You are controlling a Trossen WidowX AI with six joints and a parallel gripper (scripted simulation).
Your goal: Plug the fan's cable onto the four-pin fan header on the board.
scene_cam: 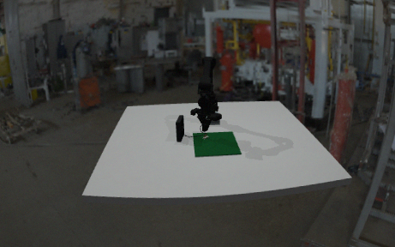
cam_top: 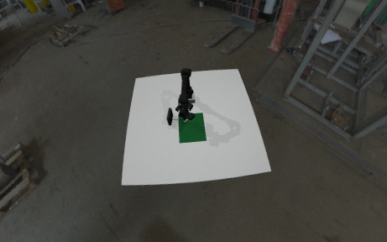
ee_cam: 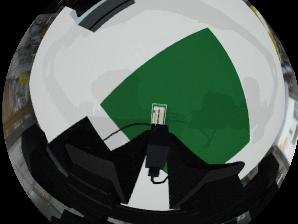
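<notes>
The black plug is 1 cm ahead of my gripper tip and 1 cm above it. Round my gripper tip: green board 8 cm below, 7 cm ahead, 6 cm to the left; pale four-pin header 6 cm below; black fan 14 cm to the right, 1 cm behind.
</notes>
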